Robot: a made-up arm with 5 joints.
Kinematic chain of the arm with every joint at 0, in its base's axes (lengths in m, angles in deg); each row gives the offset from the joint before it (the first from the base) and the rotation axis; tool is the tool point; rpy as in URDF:
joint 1: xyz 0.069 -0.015 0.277 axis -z
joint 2: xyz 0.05 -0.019 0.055 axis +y
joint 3: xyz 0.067 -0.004 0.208 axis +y
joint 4: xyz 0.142 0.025 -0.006 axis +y
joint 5: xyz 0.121 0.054 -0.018 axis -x
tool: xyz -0.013 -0.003 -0.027 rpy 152.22 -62.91 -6
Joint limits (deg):
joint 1: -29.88..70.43
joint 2: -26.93..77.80
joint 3: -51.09..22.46
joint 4: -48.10..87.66
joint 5: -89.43..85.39
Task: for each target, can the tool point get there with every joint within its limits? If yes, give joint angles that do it. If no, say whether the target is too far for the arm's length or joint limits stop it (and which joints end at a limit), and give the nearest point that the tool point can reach.
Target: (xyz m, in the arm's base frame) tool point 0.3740 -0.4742 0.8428
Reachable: no: too far | nearest point 0.2803 -0.3332 0.6701 | short by 0.242 m
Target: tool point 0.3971 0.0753 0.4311
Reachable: yes | joints -5.44 9.27 -16.93 52.92 -12.14
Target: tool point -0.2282 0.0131 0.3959
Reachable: no: joint limits stop it (at a limit: joint 1, joint 2, joint 3, joint 4) | nearest point 0.1471 0.1032 0.4404 | short by 0.389 m
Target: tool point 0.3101 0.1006 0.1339
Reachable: yes | joints -7.88 61.08 12.40 25.69 -75.66
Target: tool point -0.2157 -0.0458 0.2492
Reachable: no: joint limits stop it (at a limit: joint 1, joint 2, joint 3) | nearest point 0.1398 -0.1274 0.1991 | short by 0.368 m
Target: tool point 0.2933 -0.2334 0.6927
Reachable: yes | joints 54.78 -6.17 -29.08 -23.94 -9.00
